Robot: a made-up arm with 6 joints.
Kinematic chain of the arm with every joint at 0, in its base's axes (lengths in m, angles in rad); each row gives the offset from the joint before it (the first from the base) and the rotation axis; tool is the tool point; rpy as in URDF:
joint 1: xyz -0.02 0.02 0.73 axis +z
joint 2: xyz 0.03 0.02 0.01 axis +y
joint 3: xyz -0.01 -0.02 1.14 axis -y
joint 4: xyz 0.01 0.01 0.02 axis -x
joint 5: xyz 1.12 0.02 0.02 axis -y
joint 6: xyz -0.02 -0.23 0 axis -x
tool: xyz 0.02 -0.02 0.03 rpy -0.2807 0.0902 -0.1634
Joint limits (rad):
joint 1: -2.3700..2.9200
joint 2: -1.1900..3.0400
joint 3: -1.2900..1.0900
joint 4: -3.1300..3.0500
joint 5: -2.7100..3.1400
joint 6: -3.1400..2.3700
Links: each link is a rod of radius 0.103 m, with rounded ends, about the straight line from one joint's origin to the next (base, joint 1, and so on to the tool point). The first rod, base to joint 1, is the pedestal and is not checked.
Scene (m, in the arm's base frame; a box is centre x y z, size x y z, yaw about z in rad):
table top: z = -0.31
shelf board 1: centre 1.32 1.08 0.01 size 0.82 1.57 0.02 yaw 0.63
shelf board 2: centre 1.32 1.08 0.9 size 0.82 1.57 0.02 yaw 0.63
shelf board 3: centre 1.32 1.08 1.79 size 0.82 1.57 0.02 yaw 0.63
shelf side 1: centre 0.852 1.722 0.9 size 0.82 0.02 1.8 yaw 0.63
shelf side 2: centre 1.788 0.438 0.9 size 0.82 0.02 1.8 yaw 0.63
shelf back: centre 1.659 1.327 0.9 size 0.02 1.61 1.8 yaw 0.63
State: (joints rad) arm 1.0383 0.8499 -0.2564 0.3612 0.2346 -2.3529
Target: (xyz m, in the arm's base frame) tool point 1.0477 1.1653 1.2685
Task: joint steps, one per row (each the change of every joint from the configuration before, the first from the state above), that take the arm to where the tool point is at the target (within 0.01 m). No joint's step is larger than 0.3 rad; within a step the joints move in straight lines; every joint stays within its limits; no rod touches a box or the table.
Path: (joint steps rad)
1: 0.0982 -0.0836 -0.2329 -0.0388 -0.0075 -0.0080
2: 0.0982 -0.0837 -0.2330 -0.0387 -0.0075 -0.0079
3: -0.0468 -0.2039 0.0555 0.0070 -0.0048 0.0015
4: -0.0467 -0.2040 0.0554 0.0071 -0.0048 0.0015
5: -0.0468 -0.2040 0.0555 0.0071 -0.0049 0.0015
6: -0.0740 0.1942 0.2428 0.0418 0.0119 0.0081
7: -0.0741 0.1942 0.2428 0.0419 0.0120 0.0080

